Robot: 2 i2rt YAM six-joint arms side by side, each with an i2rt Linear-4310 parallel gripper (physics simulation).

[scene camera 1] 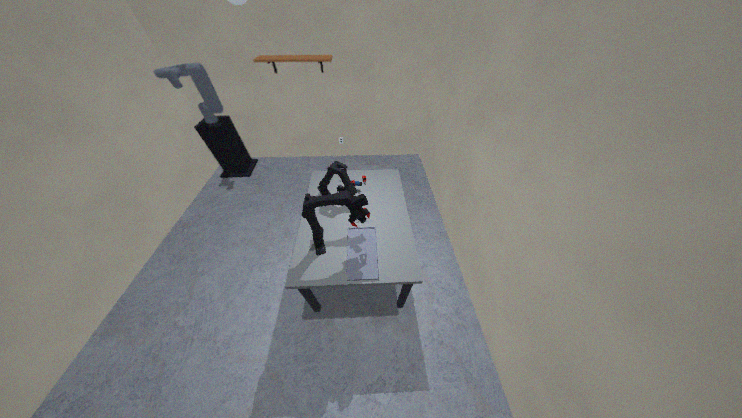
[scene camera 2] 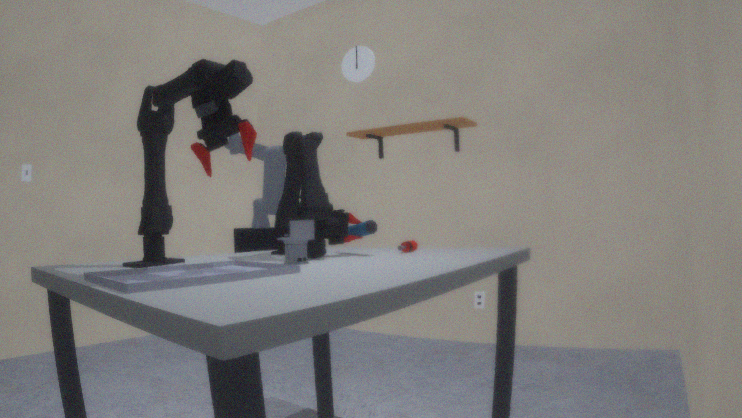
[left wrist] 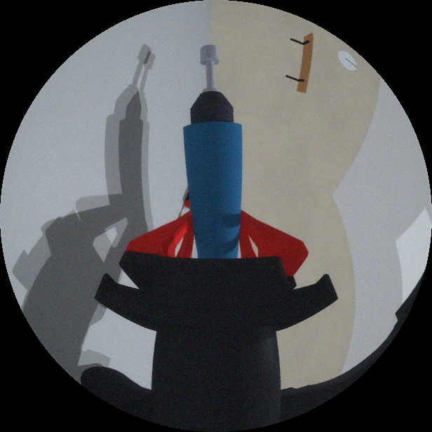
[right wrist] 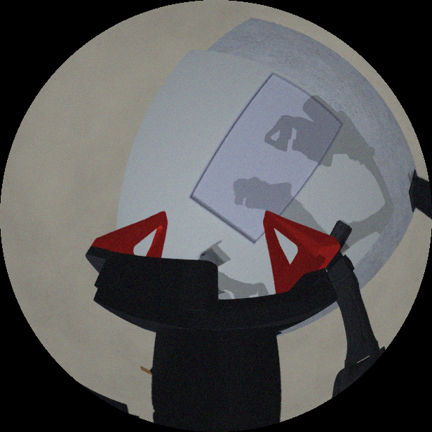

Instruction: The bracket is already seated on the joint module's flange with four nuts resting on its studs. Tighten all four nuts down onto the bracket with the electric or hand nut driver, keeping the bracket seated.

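Pixels of known places: left gripper, fingertip midpoint: (scene camera 1: 353, 182); right gripper, fingertip midpoint: (scene camera 2: 229, 168); left arm's base at its link origin: (scene camera 1: 324, 192); right arm's base at its link origin: (scene camera 1: 319, 243) (scene camera 2: 154, 264).
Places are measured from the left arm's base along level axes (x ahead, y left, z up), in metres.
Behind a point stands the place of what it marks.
My left gripper (scene camera 1: 354, 182) @[x 0.263, y -0.097, z 0.073 m] (scene camera 2: 352, 228) @[x 0.263, y -0.097, z 0.073 m] (left wrist: 216, 215) is shut on the blue nut driver (scene camera 1: 357, 183) @[x 0.271, y -0.151, z 0.095 m] (scene camera 2: 359, 228) @[x 0.260, y -0.145, z 0.081 m] (left wrist: 213, 170), held roughly level above the table; its grey socket tip points away from the gripper in the left wrist view. My right gripper (scene camera 1: 360, 218) @[x 0.036, y -0.647, z 0.222 m] (scene camera 2: 229, 167) @[x 0.036, y -0.647, z 0.222 m] (right wrist: 215, 216) is open and empty, high above the table. The grey joint module (scene camera 2: 295, 251) @[x 0.126, y -0.420, z 0.033 m] (right wrist: 218, 254) stands on the table, with the lighter grey bracket (scene camera 2: 302, 229) @[x 0.145, y -0.416, z 0.087 m] upright at its top. It is partly hidden in the right wrist view. Nuts and studs are too small to tell.
A red hand driver (scene camera 1: 363, 178) @[x 0.390, y -0.057, z 0.034 m] (scene camera 2: 408, 246) @[x 0.405, y -0.077, z 0.019 m] lies on the table (scene camera 2: 415, 280) @[x 0.415, y -0.744, z 0.000 m], right of the left gripper in scene camera 2. A flat pale tray (scene camera 1: 369, 236) @[x 0.091, y -0.641, z 0.004 m] (scene camera 2: 127, 286) @[x -0.034, y -0.959, z 0.012 m] (right wrist: 240, 145) lies near the module. A wooden shelf (scene camera 1: 293, 58) (scene camera 2: 412, 128) is on the wall.
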